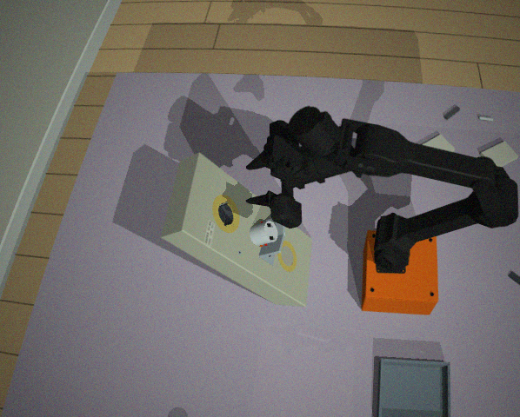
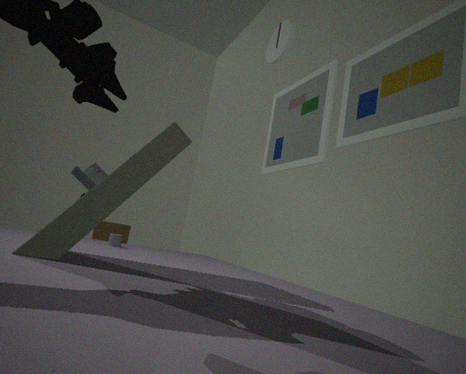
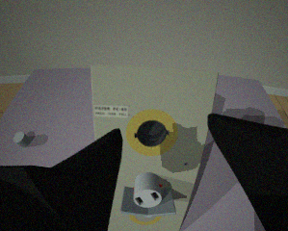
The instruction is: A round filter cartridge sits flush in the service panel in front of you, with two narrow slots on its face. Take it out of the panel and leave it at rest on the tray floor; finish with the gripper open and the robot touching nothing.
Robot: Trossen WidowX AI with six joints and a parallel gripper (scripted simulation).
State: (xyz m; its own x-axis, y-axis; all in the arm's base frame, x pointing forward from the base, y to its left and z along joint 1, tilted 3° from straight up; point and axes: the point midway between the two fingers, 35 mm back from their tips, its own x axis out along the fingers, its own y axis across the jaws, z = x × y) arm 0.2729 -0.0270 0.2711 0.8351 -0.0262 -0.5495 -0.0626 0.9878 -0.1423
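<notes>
Now: gripper tip 17 cm above the round filter cartridge and 2 cm past it. The rest, counted from my gripper tip: grey tray (35 cm behind, 34 cm below, 30 cm to the left); then service panel (19 cm below, 2 cm ahead).
</notes>
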